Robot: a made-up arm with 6 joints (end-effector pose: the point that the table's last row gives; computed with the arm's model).
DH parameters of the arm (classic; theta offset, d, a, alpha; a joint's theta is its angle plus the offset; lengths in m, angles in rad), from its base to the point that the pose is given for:
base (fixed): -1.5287 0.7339 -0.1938 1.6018
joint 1: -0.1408 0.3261 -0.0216 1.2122
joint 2: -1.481 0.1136 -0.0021 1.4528
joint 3: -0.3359 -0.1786 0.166 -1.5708
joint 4: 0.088 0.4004 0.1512 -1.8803
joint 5: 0 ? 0.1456 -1.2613
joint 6: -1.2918 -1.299 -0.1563 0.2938
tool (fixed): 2.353 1.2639 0 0
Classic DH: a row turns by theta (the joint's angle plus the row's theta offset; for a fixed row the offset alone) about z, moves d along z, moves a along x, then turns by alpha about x.
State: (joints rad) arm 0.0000 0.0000 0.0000 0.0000 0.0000 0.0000
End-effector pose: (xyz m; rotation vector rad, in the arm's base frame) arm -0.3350 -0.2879 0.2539 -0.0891 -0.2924 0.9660
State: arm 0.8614 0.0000 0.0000 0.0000 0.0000 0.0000
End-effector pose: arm -0.3430 -0.4813 0.7718 -0.8929 0.1098 1.0083
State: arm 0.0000 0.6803 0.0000 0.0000 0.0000 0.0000
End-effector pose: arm -0.6866 -0.2661 0.3794 -0.3259 -0.0683 0.3627
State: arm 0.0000 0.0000 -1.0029 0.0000 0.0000 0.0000
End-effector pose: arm -0.0436 -0.2880 0.4564 -0.5788 -1.2101 0.8581
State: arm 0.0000 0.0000 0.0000 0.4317 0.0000 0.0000
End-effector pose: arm -0.4589 -0.2051 0.2539 -0.1456 -0.2594 0.5376
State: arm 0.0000 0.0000 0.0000 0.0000 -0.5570 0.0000
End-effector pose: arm -0.3305 -0.2448 0.3895 0.1812 0.1777 0.7806
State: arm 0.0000 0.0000 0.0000 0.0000 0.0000 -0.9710
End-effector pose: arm -0.0963 -0.0034 0.2539 -0.2069 -0.2087 0.0022
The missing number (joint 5, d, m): 0.4025
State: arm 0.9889 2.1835 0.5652 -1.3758 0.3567 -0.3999
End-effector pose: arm -0.8923 -0.1193 0.4097 -1.1097 -0.2336 -0.1731
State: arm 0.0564 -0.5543 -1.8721 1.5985 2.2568 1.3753
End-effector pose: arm -0.0006 0.0284 0.1127 -1.9035 -0.5454 -0.4483
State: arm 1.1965 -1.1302 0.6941 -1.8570 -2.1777 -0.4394
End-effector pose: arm -0.4184 -0.0547 0.3898 1.3024 -1.8470 -0.9407
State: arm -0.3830 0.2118 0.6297 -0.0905 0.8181 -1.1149
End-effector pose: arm -0.4013 0.2195 0.1327 0.1708 -0.3068 -0.0768
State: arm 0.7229 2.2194 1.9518 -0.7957 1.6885 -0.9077
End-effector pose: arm -0.2883 0.3443 0.1053 -0.7513 -1.2907 -1.5001
